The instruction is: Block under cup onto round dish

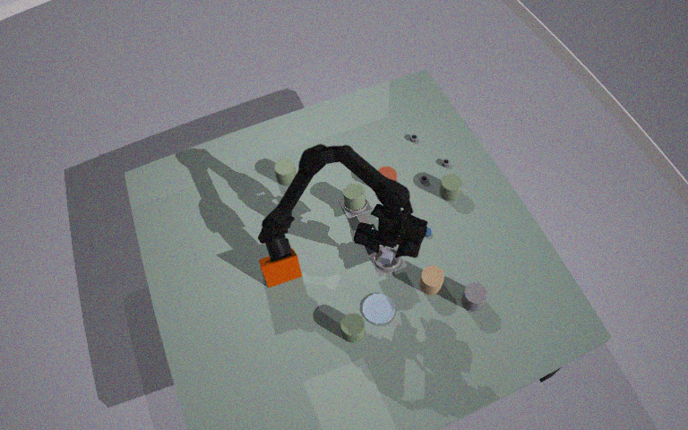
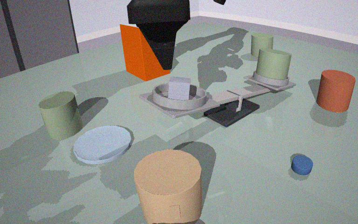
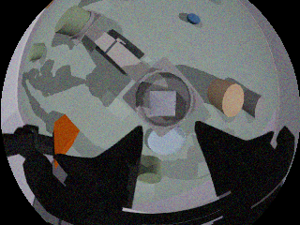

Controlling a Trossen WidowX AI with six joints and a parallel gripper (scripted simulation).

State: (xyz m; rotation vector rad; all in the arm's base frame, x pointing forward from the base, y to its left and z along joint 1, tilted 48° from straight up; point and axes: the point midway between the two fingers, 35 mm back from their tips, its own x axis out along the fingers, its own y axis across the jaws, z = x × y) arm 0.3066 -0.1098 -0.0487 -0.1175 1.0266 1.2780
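The grey block is 10 mm ahead of my gripper tip, 10 mm to the left of it and 40 mm below it. The rest, counted from my gripper tip: round dish 60 mm behind, 110 mm to the right, 130 mm below; then tan cylinder 140 mm ahead, 90 mm to the right, 90 mm below; then blue disc 180 mm ahead, 100 mm to the left, 120 mm below.
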